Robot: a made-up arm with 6 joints. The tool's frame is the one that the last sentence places.
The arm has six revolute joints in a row. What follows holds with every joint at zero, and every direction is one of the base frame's.
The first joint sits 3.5 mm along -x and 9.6 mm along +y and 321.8 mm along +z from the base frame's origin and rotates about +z.
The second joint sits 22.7 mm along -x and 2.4 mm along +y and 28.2 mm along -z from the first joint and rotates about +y.
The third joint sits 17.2 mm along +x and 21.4 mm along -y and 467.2 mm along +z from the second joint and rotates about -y.
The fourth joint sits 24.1 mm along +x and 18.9 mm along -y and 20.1 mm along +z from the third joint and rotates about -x.
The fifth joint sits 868.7 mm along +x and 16 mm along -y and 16.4 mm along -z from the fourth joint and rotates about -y.
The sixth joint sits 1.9 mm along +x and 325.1 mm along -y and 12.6 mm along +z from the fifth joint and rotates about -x.
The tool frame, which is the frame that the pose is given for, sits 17.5 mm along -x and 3.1 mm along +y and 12.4 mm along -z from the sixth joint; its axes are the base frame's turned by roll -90, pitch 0 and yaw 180 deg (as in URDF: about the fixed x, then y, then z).
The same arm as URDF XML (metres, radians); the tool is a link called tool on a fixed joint. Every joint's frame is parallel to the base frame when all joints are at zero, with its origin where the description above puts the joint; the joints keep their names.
<robot name="arm">
<link name="base"/>
<link name="link1"/>
<link name="link2"/>
<link name="link3"/>
<link name="link4"/>
<link name="link5"/>
<link name="link6"/>
<link name="tool"/>
<joint name="joint 1" type="continuous"><parent link="base"/><child link="link1"/><origin xyz="-0.0035 0.0096 0.3218"/><axis xyz="0 0 1"/></joint>
<joint name="joint 2" type="continuous"><parent link="link1"/><child link="link2"/><origin xyz="-0.0227 0.0024 -0.0282"/><axis xyz="0 1 0"/></joint>
<joint name="joint 3" type="continuous"><parent link="link2"/><child link="link3"/><origin xyz="0.0172 -0.0214 0.4672"/><axis xyz="0 -1 0"/></joint>
<joint name="joint 4" type="continuous"><parent link="link3"/><child link="link4"/><origin xyz="0.0241 -0.0189 0.0201"/><axis xyz="-1 0 0"/></joint>
<joint name="joint 5" type="continuous"><parent link="link4"/><child link="link5"/><origin xyz="0.8687 -0.0160 -0.0164"/><axis xyz="0 -1 0"/></joint>
<joint name="joint 6" type="continuous"><parent link="link5"/><child link="link6"/><origin xyz="0.0019 -0.3251 0.0126"/><axis xyz="-1 0 0"/></joint>
<joint name="tool_fixed" type="fixed"><parent link="link6"/><child link="tool"/><origin xyz="-0.0175 0.0031 -0.0124" rpy="-1.5708 0.0000 3.1416"/></joint>
</robot>

